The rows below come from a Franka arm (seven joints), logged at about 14 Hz.
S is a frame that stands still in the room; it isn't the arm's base.
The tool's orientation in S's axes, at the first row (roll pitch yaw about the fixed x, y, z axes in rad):
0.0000, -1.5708, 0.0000
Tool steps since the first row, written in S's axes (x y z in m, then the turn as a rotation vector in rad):
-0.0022, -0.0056, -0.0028, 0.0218, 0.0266, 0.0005
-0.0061, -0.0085, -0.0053, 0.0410, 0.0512, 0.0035
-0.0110, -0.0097, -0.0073, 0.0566, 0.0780, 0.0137
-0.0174, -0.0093, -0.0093, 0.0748, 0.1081, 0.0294
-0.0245, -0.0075, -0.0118, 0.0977, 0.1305, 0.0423
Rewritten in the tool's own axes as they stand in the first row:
-0.0028, -0.0056, 0.0022, 0.0005, 0.0266, -0.0218
-0.0053, -0.0085, 0.0061, 0.0035, 0.0512, -0.0410
-0.0073, -0.0097, 0.0110, 0.0137, 0.0780, -0.0566
-0.0093, -0.0093, 0.0174, 0.0294, 0.1081, -0.0748
-0.0118, -0.0075, 0.0245, 0.0423, 0.1305, -0.0977

